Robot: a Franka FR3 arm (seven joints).
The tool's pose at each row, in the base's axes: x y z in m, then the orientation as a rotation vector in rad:
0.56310 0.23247 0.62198 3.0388 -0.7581 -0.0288
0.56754 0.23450 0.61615 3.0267 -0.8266 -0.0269
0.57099 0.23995 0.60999 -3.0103 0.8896 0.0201
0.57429 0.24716 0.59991 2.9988 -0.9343 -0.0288
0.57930 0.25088 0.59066 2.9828 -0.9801 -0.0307
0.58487 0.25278 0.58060 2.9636 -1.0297 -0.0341
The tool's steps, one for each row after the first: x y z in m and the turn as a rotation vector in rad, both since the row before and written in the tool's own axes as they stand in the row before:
0.00306 -0.00396 0.00573 0.0061 -0.0005 0.0442
0.00030 -0.00650 0.00610 0.0077 0.0023 0.0414
-0.00102 -0.00786 0.01008 -0.0043 -0.0045 0.0294
0.00217 -0.00596 0.00918 -0.0013 -0.0009 0.0309
0.00354 -0.00491 0.00996 -0.0025 -0.0015 0.0339

